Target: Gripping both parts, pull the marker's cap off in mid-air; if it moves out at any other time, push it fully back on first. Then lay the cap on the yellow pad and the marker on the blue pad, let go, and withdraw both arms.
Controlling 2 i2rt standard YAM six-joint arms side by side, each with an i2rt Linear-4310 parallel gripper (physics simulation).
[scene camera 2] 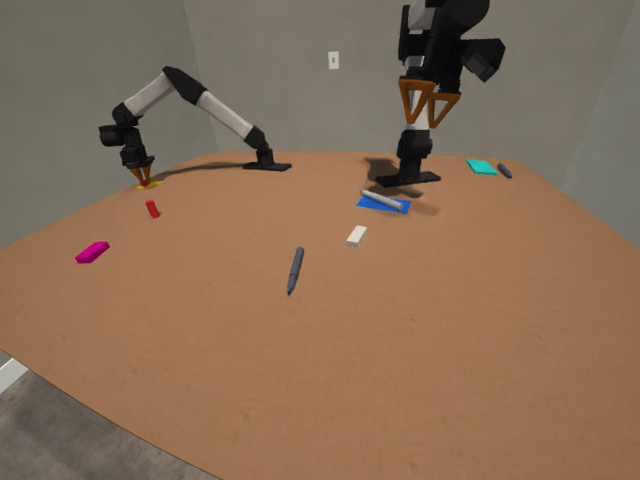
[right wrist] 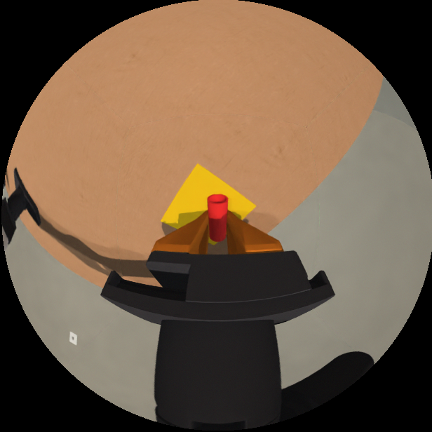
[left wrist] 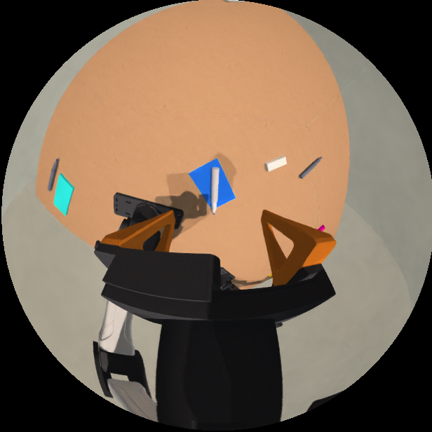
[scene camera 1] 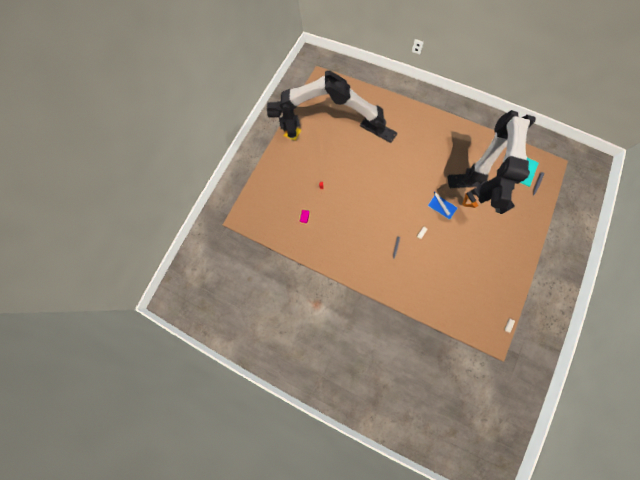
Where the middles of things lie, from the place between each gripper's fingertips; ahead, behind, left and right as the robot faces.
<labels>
I see my left gripper 7 cm to the left of the blue pad (left wrist: 201,176) and 19 cm above it. The rest, counted from my left hand: yellow pad (right wrist: 190,201) 8 cm ahead, 96 cm to the right, 19 cm below.
The yellow pad lies 10 mm behind my right hand and 10 mm to the left of it. Also, from my right hand: blue pad (80 mm behind, 900 mm to the left).
</labels>
